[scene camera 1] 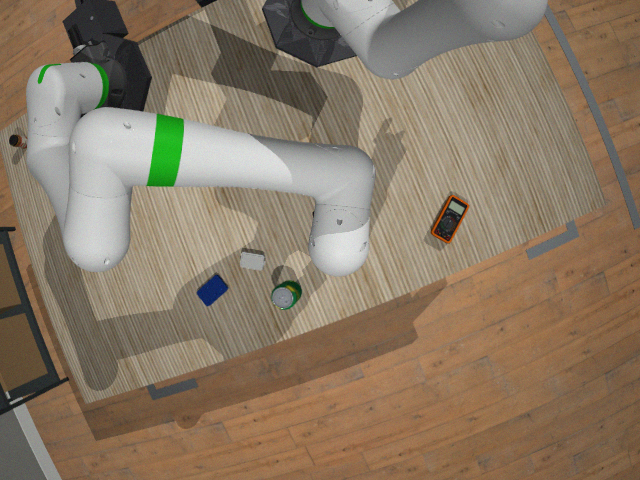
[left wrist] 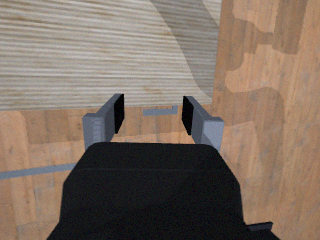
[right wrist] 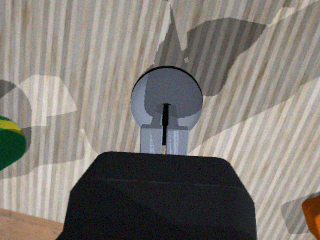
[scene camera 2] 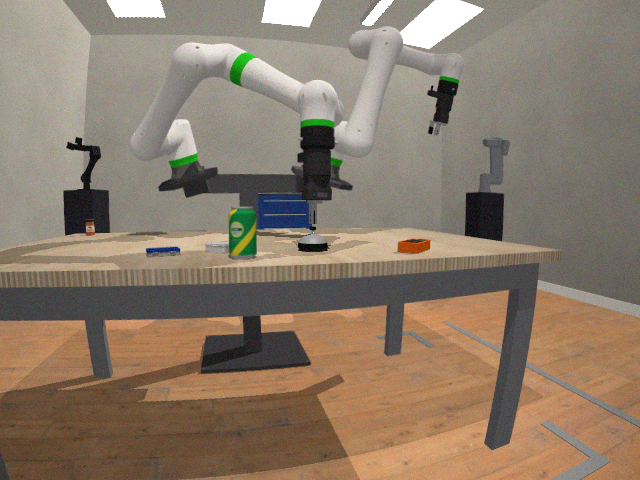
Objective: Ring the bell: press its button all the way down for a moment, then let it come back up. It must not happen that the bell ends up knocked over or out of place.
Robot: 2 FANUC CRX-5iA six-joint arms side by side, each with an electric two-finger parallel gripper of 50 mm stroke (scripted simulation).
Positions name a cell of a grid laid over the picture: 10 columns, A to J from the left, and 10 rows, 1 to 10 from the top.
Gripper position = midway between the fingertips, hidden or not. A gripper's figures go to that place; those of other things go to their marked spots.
Scene:
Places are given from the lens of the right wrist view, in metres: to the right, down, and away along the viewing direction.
right gripper (right wrist: F5): 0.01, 0.00, 0.16
bell (right wrist: F4): 0.01, -0.04, 0.19

